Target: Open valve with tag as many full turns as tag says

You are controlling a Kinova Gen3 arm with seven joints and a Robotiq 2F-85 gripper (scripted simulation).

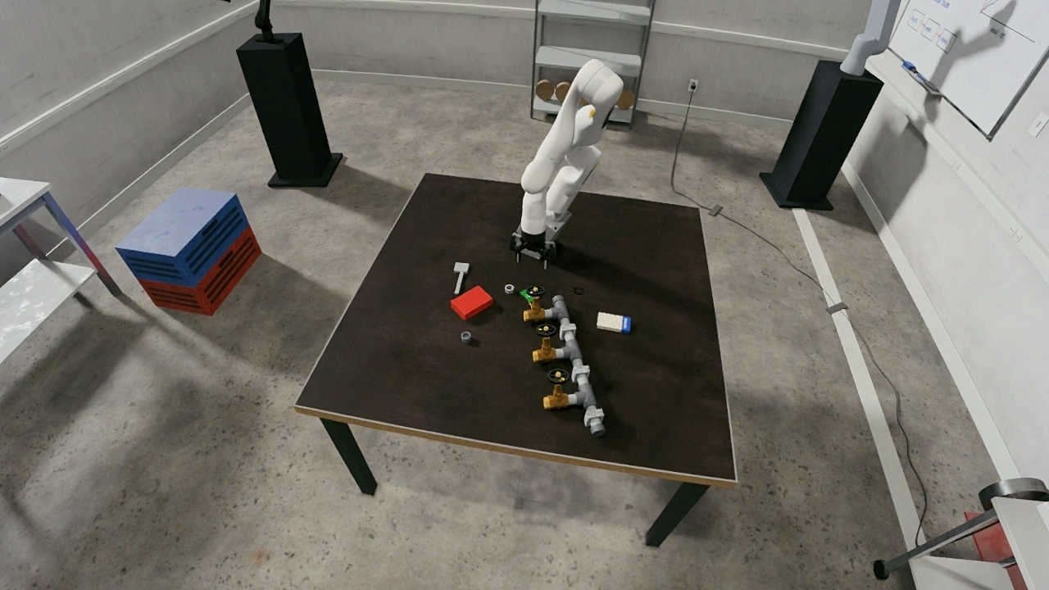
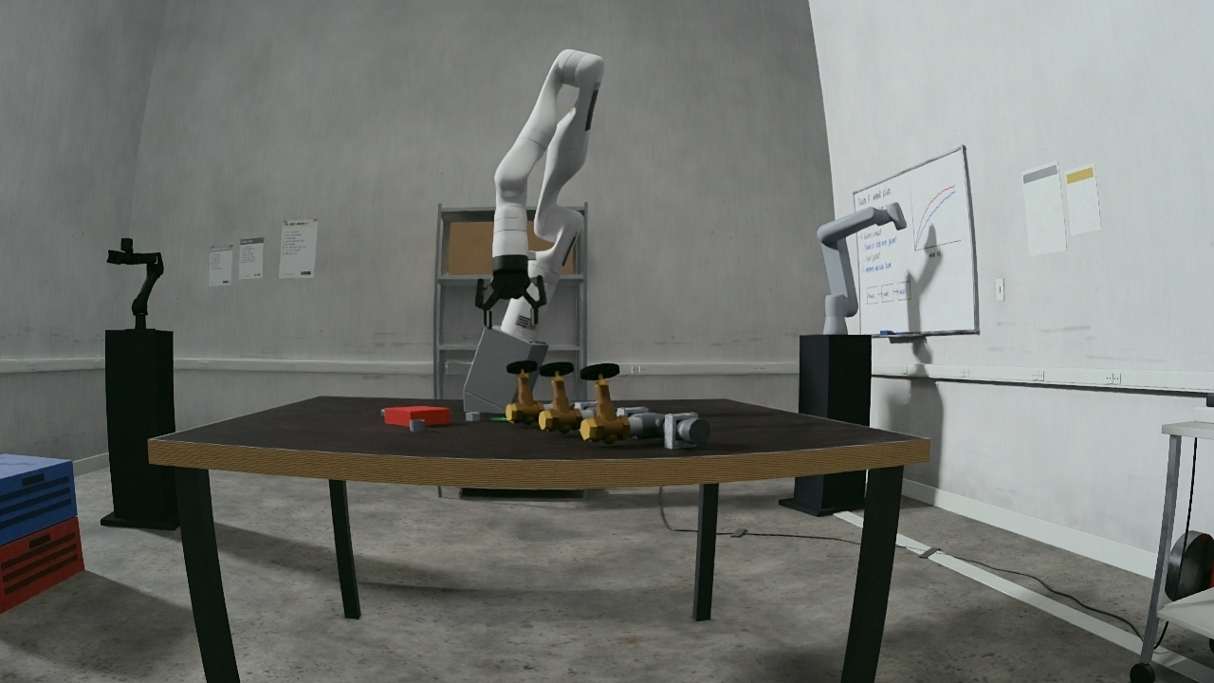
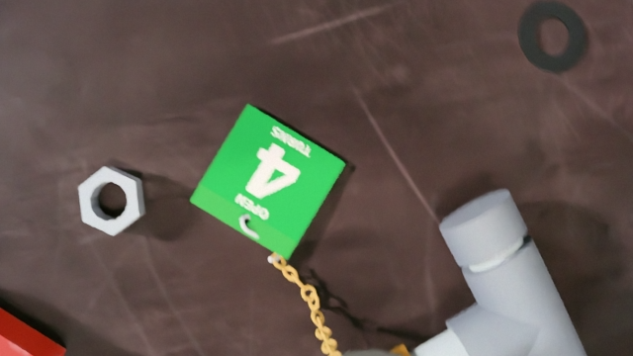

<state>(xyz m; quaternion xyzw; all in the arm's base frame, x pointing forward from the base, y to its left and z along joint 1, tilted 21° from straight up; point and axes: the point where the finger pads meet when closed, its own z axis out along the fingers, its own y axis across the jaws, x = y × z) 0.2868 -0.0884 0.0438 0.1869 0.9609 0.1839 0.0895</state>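
The green tag lies 20 cm below my hand and 4 cm behind it. Round my hand: small grey hammer (26 cm to the right, 19 cm below, 13 cm behind); red block (20 cm to the right, 18 cm below, 1 cm ahead); small grey ring (21 cm to the right, 19 cm below, 16 cm ahead).
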